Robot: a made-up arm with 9 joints. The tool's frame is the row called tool.
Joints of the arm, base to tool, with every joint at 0 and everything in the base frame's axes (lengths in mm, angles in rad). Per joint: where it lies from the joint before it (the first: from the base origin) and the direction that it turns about. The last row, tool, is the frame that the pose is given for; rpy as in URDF.
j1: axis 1 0 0 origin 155 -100 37
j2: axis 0 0 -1 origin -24 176 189
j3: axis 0 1 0 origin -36 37 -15
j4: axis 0.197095 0.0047 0.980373 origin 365 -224 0
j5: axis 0 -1 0 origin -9 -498 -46
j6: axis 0 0 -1 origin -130 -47 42
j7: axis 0.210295 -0.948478 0.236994 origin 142 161 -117
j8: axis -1 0 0 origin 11 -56 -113
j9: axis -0.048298 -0.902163 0.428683 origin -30 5 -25
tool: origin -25 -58 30 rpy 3.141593 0 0
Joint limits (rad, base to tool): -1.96..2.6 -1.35..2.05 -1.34..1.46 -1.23..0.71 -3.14..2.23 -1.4..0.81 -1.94..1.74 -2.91..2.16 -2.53..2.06
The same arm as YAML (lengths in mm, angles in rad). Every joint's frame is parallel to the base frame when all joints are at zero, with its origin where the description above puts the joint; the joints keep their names.
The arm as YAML. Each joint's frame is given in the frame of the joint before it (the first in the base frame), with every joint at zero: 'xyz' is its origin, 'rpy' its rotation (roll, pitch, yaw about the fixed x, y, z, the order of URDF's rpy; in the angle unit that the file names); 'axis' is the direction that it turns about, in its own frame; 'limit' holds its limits. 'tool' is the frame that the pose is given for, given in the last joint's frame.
units:
  length: mm
  angle: rad
joints:
  - name: j1
    type: revolute
    origin:
      xyz: [155.0, -100.0, 37.0]
      rpy: [0.0, 0.0, 0.0]
    axis: [1.0, 0.0, 0.0]
    limit:
      lower: -1.96
      upper: 2.6
  - name: j2
    type: revolute
    origin:
      xyz: [-24.0, 176.0, 189.0]
      rpy: [0.0, 0.0, 0.0]
    axis: [0.0, 0.0, -1.0]
    limit:
      lower: -1.35
      upper: 2.05
  - name: j3
    type: revolute
    origin:
      xyz: [-36.0, 37.0, -15.0]
      rpy: [0.0, 0.0, 0.0]
    axis: [0.0, 1.0, 0.0]
    limit:
      lower: -1.34
      upper: 1.46
  - name: j4
    type: revolute
    origin:
      xyz: [365.0, -224.0, 0.0]
      rpy: [0.0, 0.0, 0.0]
    axis: [0.197095, 0.0047, 0.980373]
    limit:
      lower: -1.23
      upper: 0.71
  - name: j5
    type: revolute
    origin:
      xyz: [-9.0, -498.0, -46.0]
      rpy: [0.0, 0.0, 0.0]
    axis: [0.0, -1.0, 0.0]
    limit:
      lower: -3.14
      upper: 2.23
  - name: j6
    type: revolute
    origin:
      xyz: [-130.0, -47.0, 42.0]
      rpy: [0.0, 0.0, 0.0]
    axis: [0.0, 0.0, -1.0]
    limit:
      lower: -1.4
      upper: 0.81
  - name: j7
    type: revolute
    origin:
      xyz: [142.0, 161.0, -117.0]
      rpy: [0.0, 0.0, 0.0]
    axis: [0.210295, -0.948478, 0.236994]
    limit:
      lower: -1.94
      upper: 1.74
  - name: j8
    type: revolute
    origin:
      xyz: [11.0, -56.0, -113.0]
      rpy: [0.0, 0.0, 0.0]
    axis: [-1.0, 0.0, 0.0]
    limit:
      lower: -2.91
      upper: 2.16
  - name: j9
    type: revolute
    origin:
      xyz: [-30.0, 5.0, -25.0]
      rpy: [0.0, 0.0, 0.0]
    axis: [-0.048298, -0.902163, 0.428683]
    limit:
      lower: -2.53
      upper: 2.06
tool:
  origin:
    xyz: [-25.0, -58.0, 30.0]
    rpy: [-3.1416, 0.0, 0.0]

